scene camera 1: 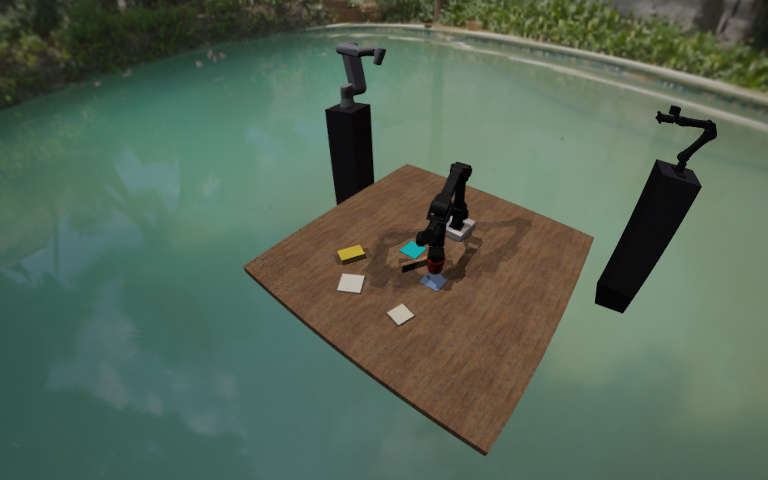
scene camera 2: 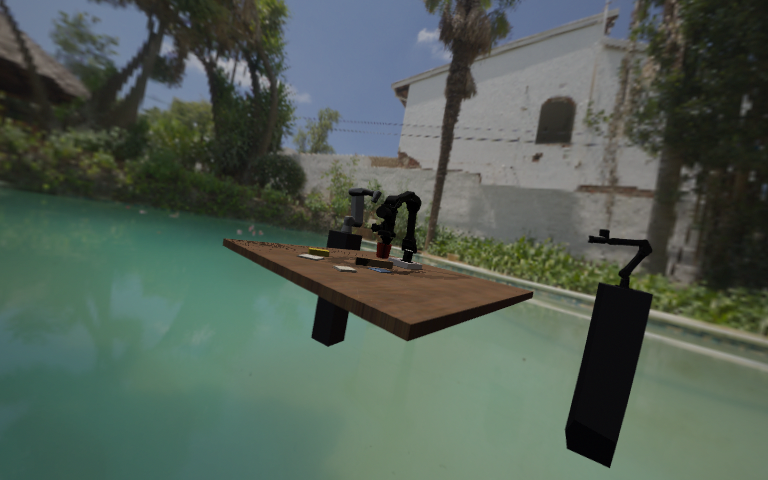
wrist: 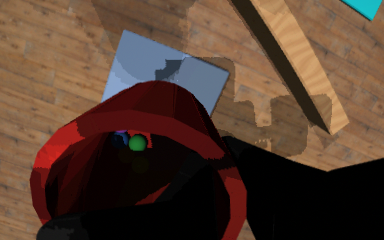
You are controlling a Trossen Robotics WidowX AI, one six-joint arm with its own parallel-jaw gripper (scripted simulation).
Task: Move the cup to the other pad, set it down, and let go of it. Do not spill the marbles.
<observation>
In view: the gripper (wrist: 214,147) and a light blue pad (wrist: 138,59).
</observation>
